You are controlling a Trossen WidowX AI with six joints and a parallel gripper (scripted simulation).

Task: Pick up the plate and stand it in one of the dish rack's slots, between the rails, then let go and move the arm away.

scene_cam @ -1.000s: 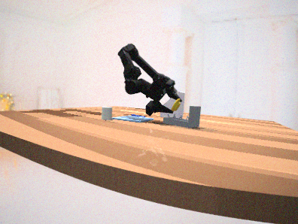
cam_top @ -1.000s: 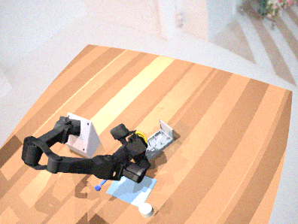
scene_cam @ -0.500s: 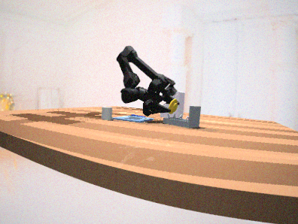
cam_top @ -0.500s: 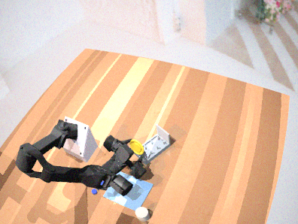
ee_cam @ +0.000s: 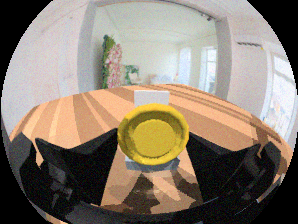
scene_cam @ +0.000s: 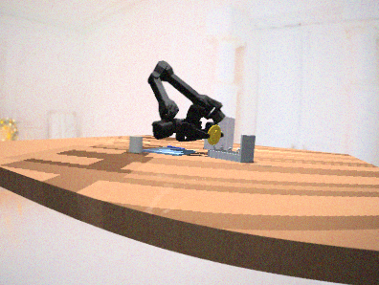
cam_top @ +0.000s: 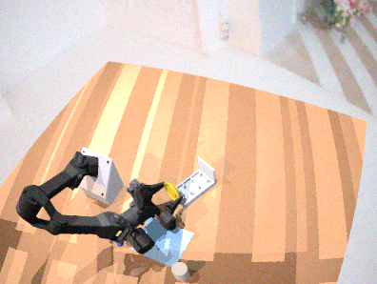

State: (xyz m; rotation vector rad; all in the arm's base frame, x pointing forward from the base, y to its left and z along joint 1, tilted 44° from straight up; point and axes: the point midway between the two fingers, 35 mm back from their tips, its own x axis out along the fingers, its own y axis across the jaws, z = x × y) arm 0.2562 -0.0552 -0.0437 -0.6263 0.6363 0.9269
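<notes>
My gripper tip is 30 mm short of the grey dish rack, 50 mm to the right of it and 40 mm above it. From my gripper tip the other things lie so: yellow plate (10 mm to the right); light blue mat (10 mm ahead, 150 mm to the right, 60 mm below); blue spoon (110 mm behind, 180 mm to the right, 60 mm below).
</notes>
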